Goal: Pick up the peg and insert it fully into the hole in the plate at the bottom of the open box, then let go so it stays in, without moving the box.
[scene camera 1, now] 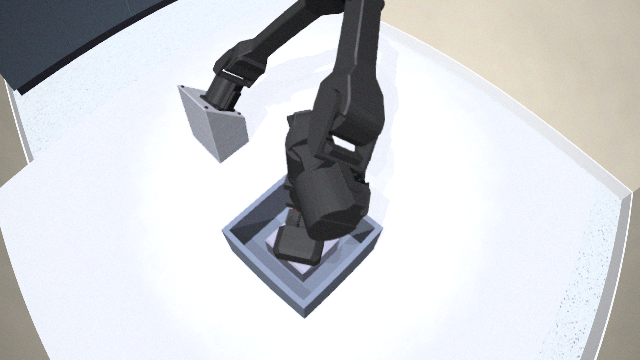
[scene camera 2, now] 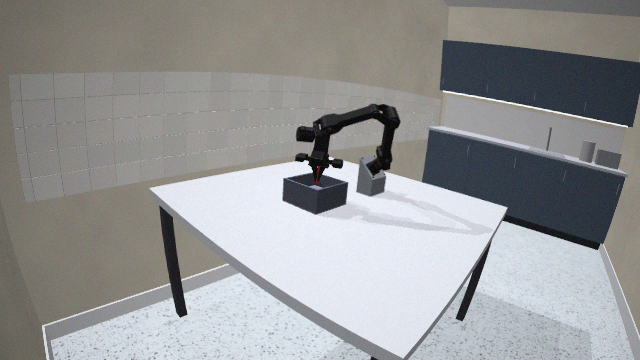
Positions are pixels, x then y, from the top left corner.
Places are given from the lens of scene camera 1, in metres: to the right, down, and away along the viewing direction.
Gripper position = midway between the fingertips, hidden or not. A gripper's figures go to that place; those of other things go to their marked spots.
my gripper (scene camera 1: 312, 229): -0.01, 0.08, 0.56
blue-grey box (scene camera 1: 246, 234): -0.13, 0.10, 0.62
pale square plate (scene camera 1: 303, 272): -0.03, 0.15, 0.56
